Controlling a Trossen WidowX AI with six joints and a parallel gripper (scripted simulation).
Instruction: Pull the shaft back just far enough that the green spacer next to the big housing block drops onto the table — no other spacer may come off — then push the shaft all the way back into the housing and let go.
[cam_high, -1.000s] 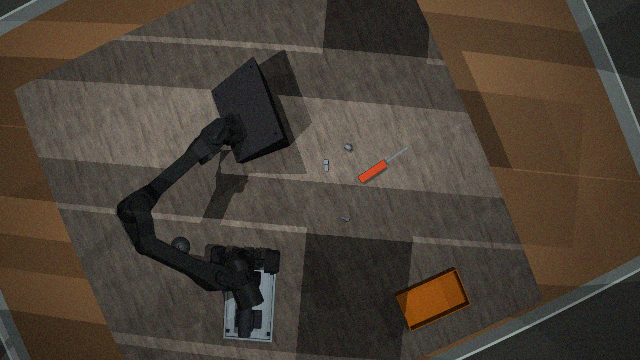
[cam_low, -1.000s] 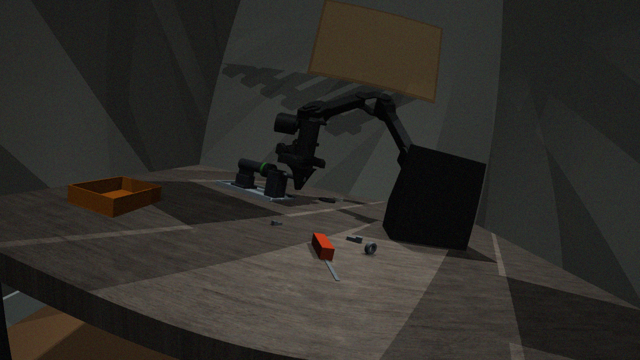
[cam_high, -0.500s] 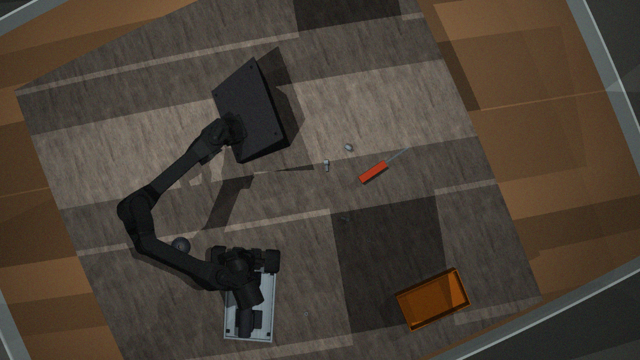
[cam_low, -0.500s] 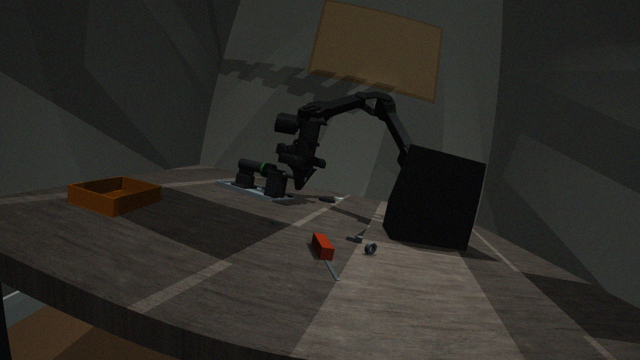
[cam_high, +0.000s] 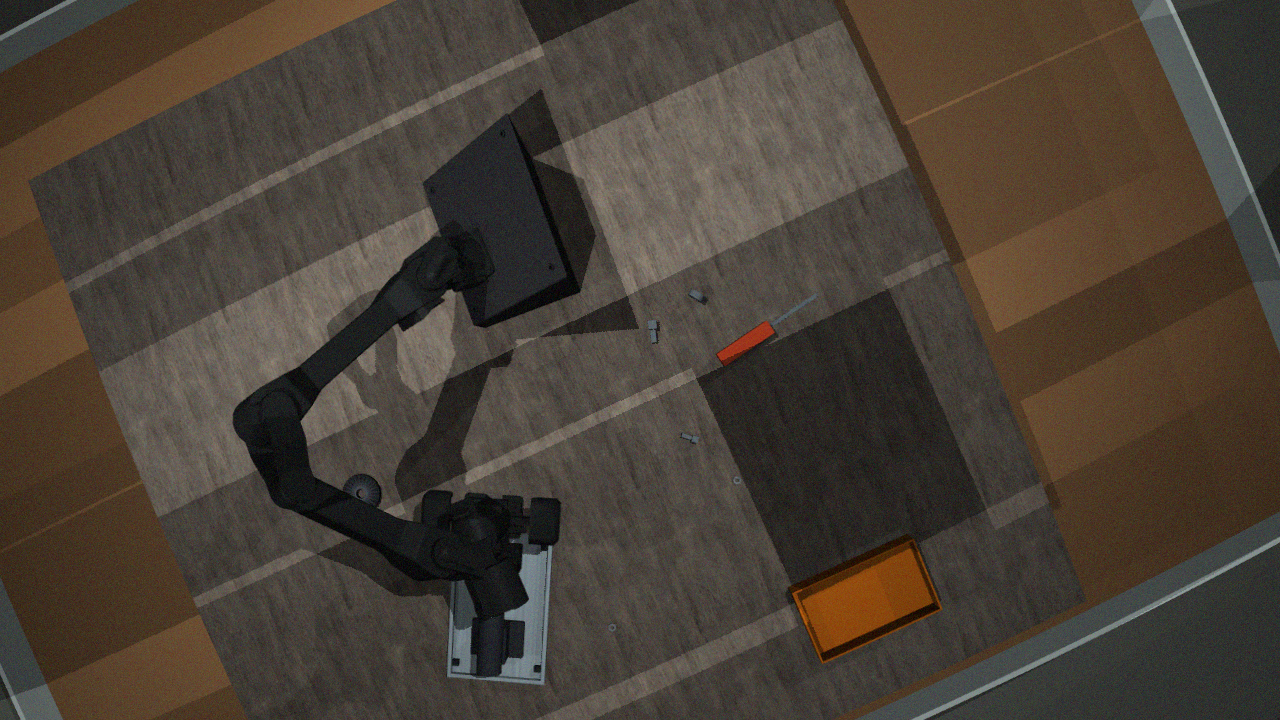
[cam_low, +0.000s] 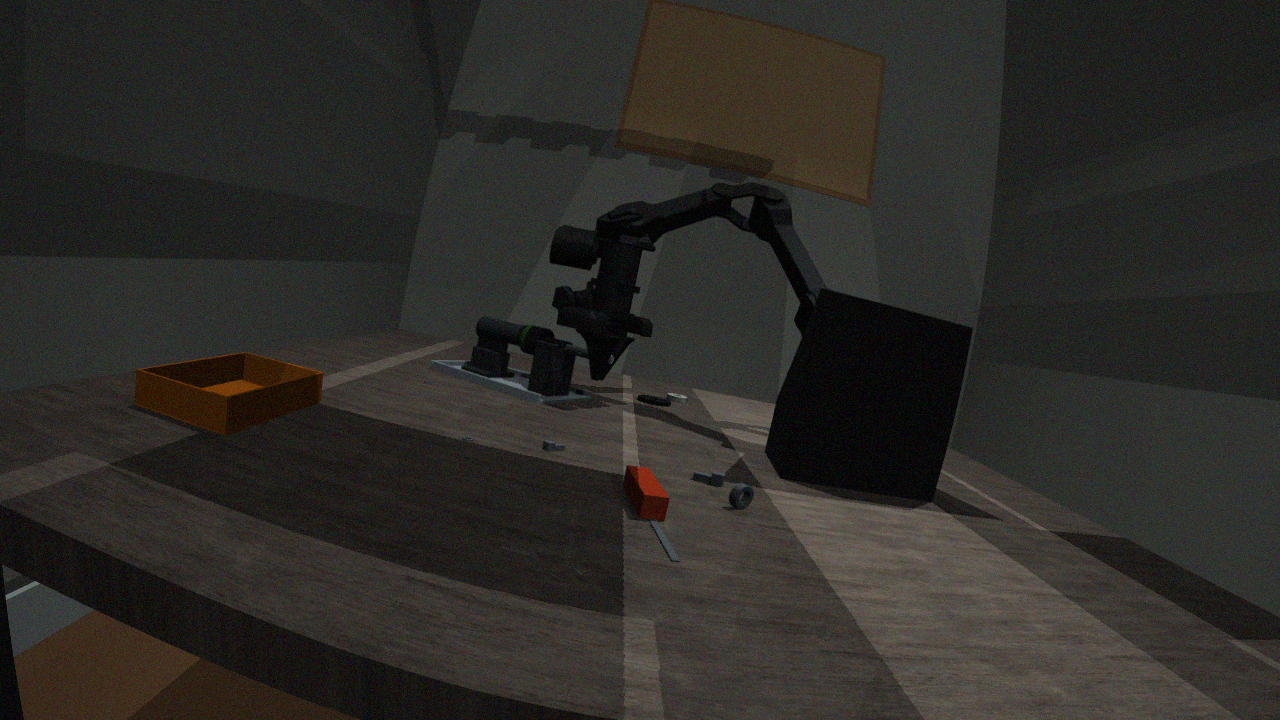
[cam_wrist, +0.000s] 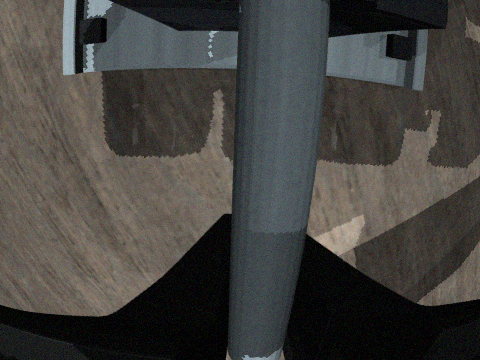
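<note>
My gripper tip is now 60 mm short of the grey shaft, 30 mm to the left of it and 30 mm below it. From my gripper tip the other things lie so: green spacer 120 mm ahead, 60 mm to the right, 30 mm above; then nut 390 mm to the left, 170 mm behind, 30 mm below; then dark round piece 200 mm to the right, 100 mm behind, 40 mm below.
</note>
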